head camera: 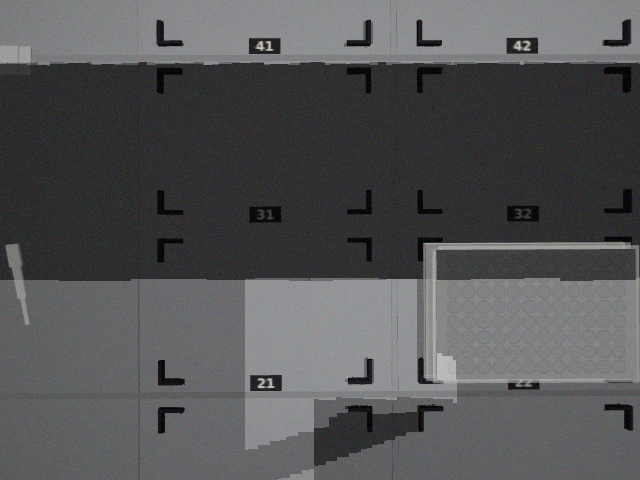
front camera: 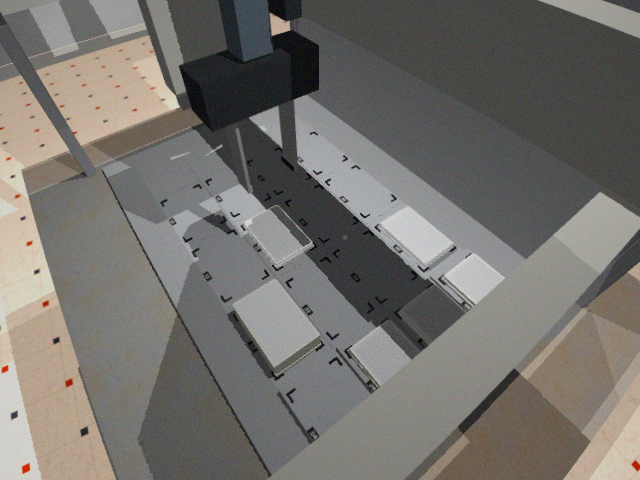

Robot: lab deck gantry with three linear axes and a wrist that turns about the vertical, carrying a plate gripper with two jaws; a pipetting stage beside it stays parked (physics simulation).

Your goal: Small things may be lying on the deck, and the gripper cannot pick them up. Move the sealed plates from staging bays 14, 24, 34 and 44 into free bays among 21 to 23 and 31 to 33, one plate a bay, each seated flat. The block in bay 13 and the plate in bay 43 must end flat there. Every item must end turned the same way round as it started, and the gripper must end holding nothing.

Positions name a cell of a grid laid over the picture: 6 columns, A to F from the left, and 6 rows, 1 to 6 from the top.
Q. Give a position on a bay 41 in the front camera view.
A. C2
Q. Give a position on a bay 32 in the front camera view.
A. At D3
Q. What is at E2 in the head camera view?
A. A bay 32.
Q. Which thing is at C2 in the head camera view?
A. A bay 31.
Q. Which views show my gripper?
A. The front camera view only.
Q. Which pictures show the tall block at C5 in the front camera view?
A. The front camera view only.
